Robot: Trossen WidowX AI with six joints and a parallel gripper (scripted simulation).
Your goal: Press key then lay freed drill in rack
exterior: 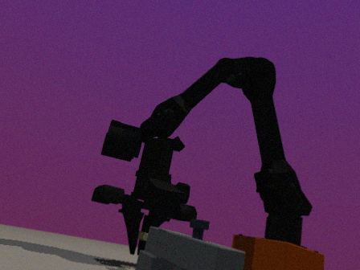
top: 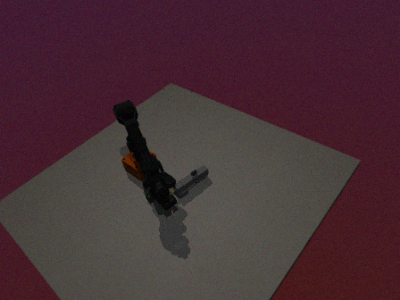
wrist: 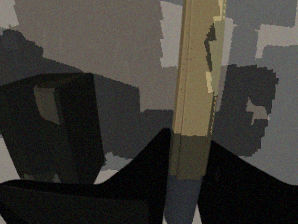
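Now: gripper tip 7 cm past the rack. Also, from my gripper tip: grey block 16 cm to the left, 2 cm above; then dark T-shaped drill 19 cm to the left, 3 cm above.
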